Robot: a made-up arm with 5 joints. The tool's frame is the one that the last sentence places.
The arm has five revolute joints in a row. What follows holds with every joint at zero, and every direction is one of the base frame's. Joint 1 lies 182.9 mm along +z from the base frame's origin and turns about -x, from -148.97 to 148.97 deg. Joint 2 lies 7 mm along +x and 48.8 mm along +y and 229.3 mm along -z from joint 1 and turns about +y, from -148.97 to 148.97 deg. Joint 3 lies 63.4 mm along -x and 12.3 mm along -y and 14.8 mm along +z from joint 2 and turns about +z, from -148.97 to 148.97 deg. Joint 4 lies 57.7 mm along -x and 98.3 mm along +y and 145.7 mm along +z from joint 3 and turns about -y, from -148.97 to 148.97 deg. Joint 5 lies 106 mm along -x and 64.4 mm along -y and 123.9 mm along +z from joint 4 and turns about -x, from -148.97 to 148.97 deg. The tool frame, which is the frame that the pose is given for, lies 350.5 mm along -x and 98.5 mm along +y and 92.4 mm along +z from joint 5; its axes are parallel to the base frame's.
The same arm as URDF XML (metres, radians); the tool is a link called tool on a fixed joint. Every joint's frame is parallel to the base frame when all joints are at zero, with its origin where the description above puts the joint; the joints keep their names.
<robot name="arm">
  <joint name="tool_joint" type="fixed">
    <parent link="link5"/>
    <child link="tool"/>
    <origin xyz="-0.3505 0.0985 0.0924"/>
  </joint>
  <joint name="joint 5" type="revolute">
    <parent link="link4"/>
    <child link="link5"/>
    <origin xyz="-0.106 -0.0644 0.1239"/>
    <axis xyz="-1 0 0"/>
    <limit lower="-2.6" upper="2.6"/>
  </joint>
  <joint name="joint 4" type="revolute">
    <parent link="link3"/>
    <child link="link4"/>
    <origin xyz="-0.0577 0.0983 0.1457"/>
    <axis xyz="0 -1 0"/>
    <limit lower="-2.6" upper="2.6"/>
  </joint>
  <joint name="joint 3" type="revolute">
    <parent link="link2"/>
    <child link="link3"/>
    <origin xyz="-0.0634 -0.0123 0.0148"/>
    <axis xyz="0 0 1"/>
    <limit lower="-2.6" upper="2.6"/>
  </joint>
  <joint name="joint 2" type="revolute">
    <parent link="link1"/>
    <child link="link2"/>
    <origin xyz="0.007 0.0488 -0.2293"/>
    <axis xyz="0 1 0"/>
    <limit lower="-2.6" upper="2.6"/>
  </joint>
  <joint name="joint 1" type="revolute">
    <parent link="base"/>
    <child link="link1"/>
    <origin xyz="0 0 0.1829"/>
    <axis xyz="-1 0 0"/>
    <limit lower="-2.6" upper="2.6"/>
  </joint>
  <link name="base"/>
  <link name="link1"/>
  <link name="link2"/>
  <link name="link3"/>
  <link name="link4"/>
  <link name="link5"/>
  <link name="tool"/>
</robot>

